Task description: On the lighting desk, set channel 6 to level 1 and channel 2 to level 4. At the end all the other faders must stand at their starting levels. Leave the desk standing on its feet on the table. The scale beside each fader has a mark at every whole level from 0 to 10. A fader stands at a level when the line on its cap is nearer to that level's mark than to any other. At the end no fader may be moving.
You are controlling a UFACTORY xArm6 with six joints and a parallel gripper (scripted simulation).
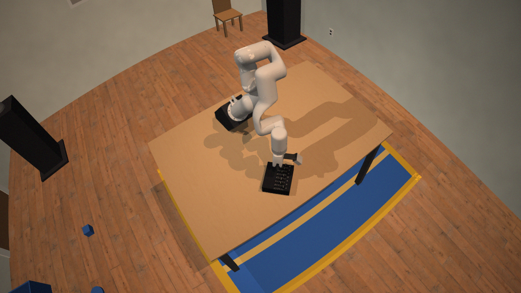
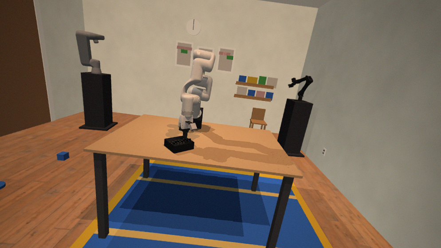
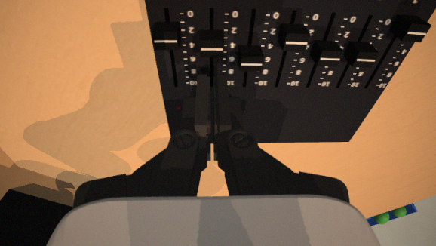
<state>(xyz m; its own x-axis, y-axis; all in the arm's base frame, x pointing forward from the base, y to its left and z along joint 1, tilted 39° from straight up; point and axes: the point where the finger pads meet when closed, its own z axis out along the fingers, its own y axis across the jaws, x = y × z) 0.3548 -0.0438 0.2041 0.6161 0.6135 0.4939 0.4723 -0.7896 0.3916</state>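
Right now the channel 6 fader cap is 30 mm below my hand, 20 mm to the left of it and 20 mm ahead of it. Also, from my hand: channel 2 fader cap: 70 mm ahead, 60 mm to the right, 30 mm below.
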